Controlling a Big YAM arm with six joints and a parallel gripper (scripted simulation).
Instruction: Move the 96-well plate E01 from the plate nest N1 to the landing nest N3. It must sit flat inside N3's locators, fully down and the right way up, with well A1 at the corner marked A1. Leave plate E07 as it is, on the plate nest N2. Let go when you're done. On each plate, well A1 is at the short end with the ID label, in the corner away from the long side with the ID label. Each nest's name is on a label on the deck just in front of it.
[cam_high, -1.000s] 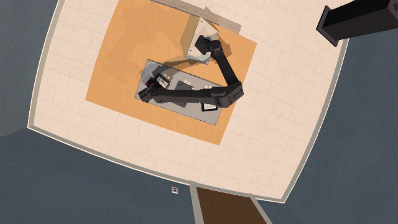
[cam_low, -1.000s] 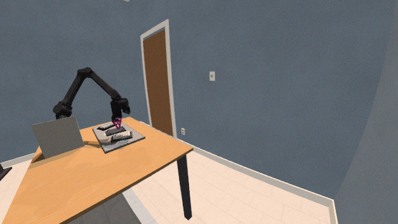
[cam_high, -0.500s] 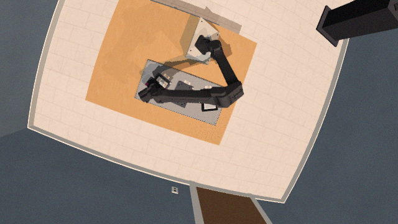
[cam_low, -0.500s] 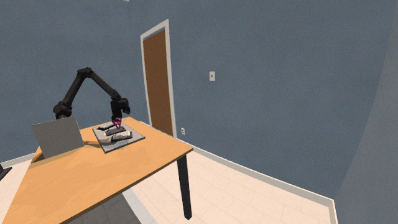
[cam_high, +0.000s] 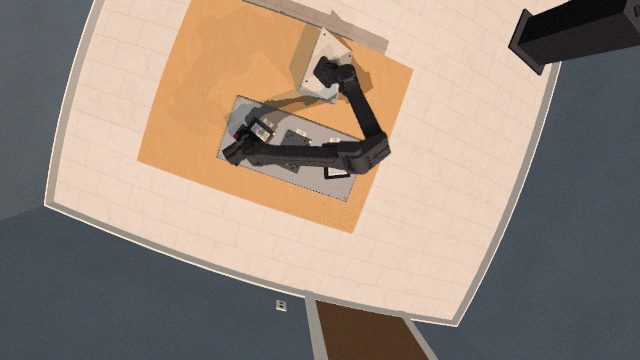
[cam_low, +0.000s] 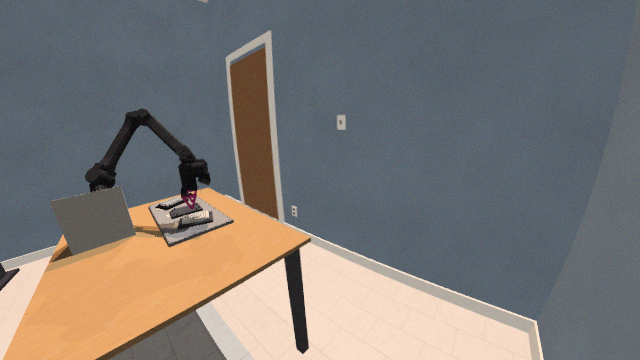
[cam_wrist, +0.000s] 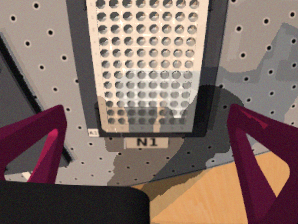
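My hand is 9 cm above the dark plate nest N1. The rest, counted from my hand: dark landing nest N3 (3 cm behind, 18 cm to the left, 9 cm below); label N1 (9 cm behind, 2 cm to the left, 9 cm below).
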